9 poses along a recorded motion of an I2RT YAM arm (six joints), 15 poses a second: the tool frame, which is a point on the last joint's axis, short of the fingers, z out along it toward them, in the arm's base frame.
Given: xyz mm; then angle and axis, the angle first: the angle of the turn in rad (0 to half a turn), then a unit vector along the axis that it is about.
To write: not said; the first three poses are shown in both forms.
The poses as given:
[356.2 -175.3 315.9 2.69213 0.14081 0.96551 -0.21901]
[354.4 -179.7 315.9 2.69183 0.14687 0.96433 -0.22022]
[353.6 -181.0 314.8 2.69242 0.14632 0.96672 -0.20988]
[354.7 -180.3 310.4 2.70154 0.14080 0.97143 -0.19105]
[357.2 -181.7 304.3 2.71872 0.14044 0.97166 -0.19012]
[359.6 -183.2 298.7 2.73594 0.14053 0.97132 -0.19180]
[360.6 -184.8 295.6 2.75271 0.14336 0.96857 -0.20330]
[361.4 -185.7 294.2 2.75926 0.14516 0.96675 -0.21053]
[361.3 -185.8 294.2 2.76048 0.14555 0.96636 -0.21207]
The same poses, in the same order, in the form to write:
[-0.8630 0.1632 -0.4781 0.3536 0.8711 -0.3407 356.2 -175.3 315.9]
[-0.8596 0.1734 -0.4807 0.3649 0.8668 -0.3398 354.4 -179.7 315.9]
[-0.8601 0.1777 -0.4781 0.3600 0.8756 -0.3221 353.6 -181.0 314.8]
[-0.8670 0.1791 -0.4651 0.3419 0.8927 -0.2935 354.7 -180.3 310.4]
[-0.8742 0.1829 -0.4498 0.3389 0.8932 -0.2956 357.2 -181.7 304.3]
[-0.8810 0.1862 -0.4350 0.3376 0.8915 -0.3020 359.6 -183.2 298.7]
[-0.8858 0.1903 -0.4233 0.3444 0.8809 -0.3248 360.6 -184.8 295.6]
[-0.8872 0.1920 -0.4196 0.3491 0.8739 -0.3382 361.4 -185.7 294.2]
[-0.8874 0.1923 -0.4190 0.3501 0.8724 -0.3410 361.3 -185.8 294.2]

